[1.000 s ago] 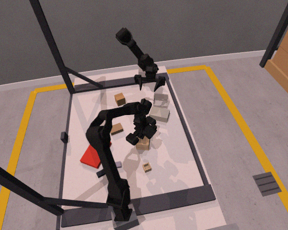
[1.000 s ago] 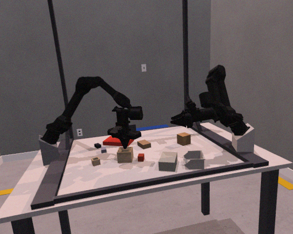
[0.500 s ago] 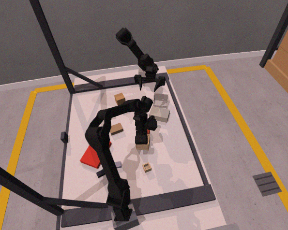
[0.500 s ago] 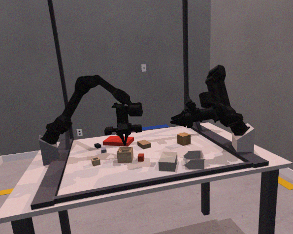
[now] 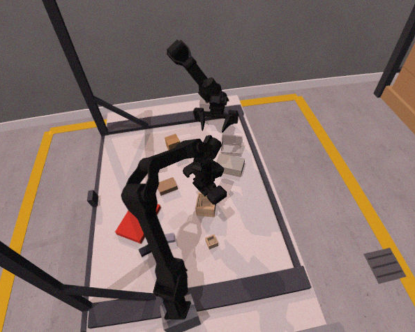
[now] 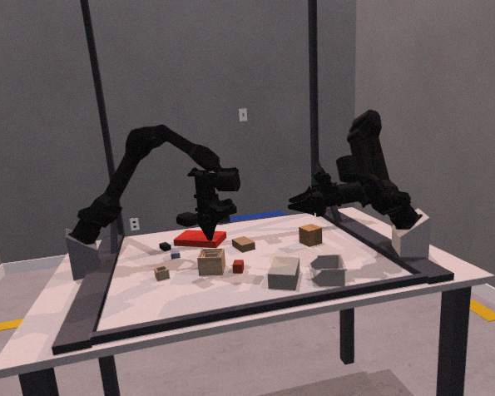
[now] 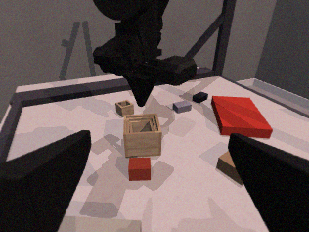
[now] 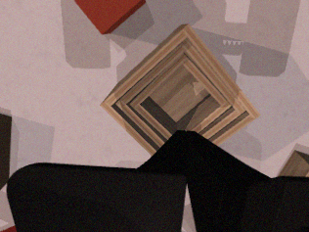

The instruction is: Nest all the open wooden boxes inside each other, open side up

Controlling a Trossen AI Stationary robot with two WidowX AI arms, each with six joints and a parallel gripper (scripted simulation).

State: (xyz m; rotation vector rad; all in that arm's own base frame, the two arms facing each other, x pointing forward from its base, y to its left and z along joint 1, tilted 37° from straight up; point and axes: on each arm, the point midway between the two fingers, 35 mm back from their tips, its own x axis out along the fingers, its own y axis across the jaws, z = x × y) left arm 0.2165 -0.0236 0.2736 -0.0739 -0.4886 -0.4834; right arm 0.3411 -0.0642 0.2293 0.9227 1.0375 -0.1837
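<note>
My right gripper is now 1 cm short of the red cube, 8 cm to the right of it and 12 cm above it. Round my right hand: grey closed block: 9 cm ahead, 22 cm to the left, 11 cm below; red slab: 26 cm behind, 8 cm to the right, 12 cm below; flat brown block: 18 cm behind, 9 cm to the left, 12 cm below.
My left hand is 8 cm short of the grey open box, 6 cm to the right of it and 18 cm above it. Round my left hand: grey closed block 7 cm ahead, 6 cm to the right, 19 cm below; red cube 19 cm to the right, 19 cm below; brown cube 21 cm behind, 5 cm to the left, 18 cm below.
</note>
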